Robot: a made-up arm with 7 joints.
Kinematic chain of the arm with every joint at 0, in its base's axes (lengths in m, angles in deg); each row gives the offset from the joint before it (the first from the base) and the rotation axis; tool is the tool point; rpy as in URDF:
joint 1: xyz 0 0 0.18 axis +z
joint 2: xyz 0 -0.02 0.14 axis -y
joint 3: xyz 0 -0.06 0.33 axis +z
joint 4: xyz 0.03 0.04 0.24 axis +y
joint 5: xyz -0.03 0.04 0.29 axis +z
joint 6: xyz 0 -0.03 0.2 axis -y
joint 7: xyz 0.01 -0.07 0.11 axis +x
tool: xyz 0 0 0 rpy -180 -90 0
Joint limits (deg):
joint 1: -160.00..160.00
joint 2: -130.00..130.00
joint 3: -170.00..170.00
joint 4: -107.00..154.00
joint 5: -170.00..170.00
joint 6: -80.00..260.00
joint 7: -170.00..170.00
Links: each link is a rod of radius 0.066 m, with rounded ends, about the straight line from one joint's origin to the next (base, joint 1, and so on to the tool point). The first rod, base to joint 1, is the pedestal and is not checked.
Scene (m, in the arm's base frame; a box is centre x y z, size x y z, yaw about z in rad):
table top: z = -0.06
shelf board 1: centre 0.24 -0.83 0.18 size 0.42 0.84 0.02 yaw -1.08
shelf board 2: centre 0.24 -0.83 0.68 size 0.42 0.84 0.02 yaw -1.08
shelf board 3: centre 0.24 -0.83 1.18 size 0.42 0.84 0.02 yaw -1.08
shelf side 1: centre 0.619 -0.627 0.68 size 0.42 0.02 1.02 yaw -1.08
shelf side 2: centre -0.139 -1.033 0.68 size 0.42 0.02 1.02 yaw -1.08
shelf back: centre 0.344 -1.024 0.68 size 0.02 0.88 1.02 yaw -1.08
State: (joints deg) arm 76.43 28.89 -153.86 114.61 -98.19 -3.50 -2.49
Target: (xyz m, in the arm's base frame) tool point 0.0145 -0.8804 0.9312
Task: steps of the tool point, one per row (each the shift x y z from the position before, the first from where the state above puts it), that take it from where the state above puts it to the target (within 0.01 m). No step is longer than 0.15 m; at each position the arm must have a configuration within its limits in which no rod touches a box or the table.
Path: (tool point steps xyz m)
1: -0.0670 0.1000 0.0082
2: -0.0640 0.1138 0.0019
3: -0.0505 0.1257 -0.0101
4: -0.0573 -0.0813 0.1019
5: -0.0651 -0.0498 0.1183
6: -0.0631 -0.0163 0.1290
7: -0.0511 0.0162 0.1333
8: 0.0473 -0.1261 0.0137
9: 0.0621 -0.1108 -0.0006
10: 0.0670 -0.0932 -0.0131

